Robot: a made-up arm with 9 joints.
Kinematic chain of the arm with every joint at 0, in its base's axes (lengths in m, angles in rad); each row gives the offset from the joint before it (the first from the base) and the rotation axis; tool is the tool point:
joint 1: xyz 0 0 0.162 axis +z
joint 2: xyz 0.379 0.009 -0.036 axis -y
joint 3: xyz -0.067 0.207 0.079 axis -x
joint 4: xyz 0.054 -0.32 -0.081 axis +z
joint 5: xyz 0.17 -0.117 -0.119 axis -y
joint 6: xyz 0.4 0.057 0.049 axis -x
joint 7: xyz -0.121 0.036 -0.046 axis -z
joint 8: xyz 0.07 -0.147 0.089 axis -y
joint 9: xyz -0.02 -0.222 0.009 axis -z
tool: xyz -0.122 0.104 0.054
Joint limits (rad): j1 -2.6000..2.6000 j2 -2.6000..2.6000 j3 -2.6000..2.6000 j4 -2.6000..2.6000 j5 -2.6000..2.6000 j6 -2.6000..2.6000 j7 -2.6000..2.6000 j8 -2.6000..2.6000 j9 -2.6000..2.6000
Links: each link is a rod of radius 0.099 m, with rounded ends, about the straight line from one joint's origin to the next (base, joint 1, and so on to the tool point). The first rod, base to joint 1, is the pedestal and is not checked.
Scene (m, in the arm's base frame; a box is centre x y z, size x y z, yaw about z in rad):
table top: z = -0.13
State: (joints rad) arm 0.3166 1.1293 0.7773 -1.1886 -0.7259 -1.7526 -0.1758 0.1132 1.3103
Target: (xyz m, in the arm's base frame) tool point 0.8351 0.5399 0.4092
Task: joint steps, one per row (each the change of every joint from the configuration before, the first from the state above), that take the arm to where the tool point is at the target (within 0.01 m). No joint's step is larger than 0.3 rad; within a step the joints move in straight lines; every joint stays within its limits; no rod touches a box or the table.
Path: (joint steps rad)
1: 0.2602 0.1149 -0.2310 0.1998 0.0334 -0.0698 -0.0269 -0.0398 0.0538
2: 0.2601 0.1149 -0.2309 0.1998 0.0334 -0.0698 -0.0268 -0.0399 0.0537
3: 0.2602 0.1149 -0.2310 0.1999 0.0334 -0.0698 -0.0269 -0.0398 0.0538

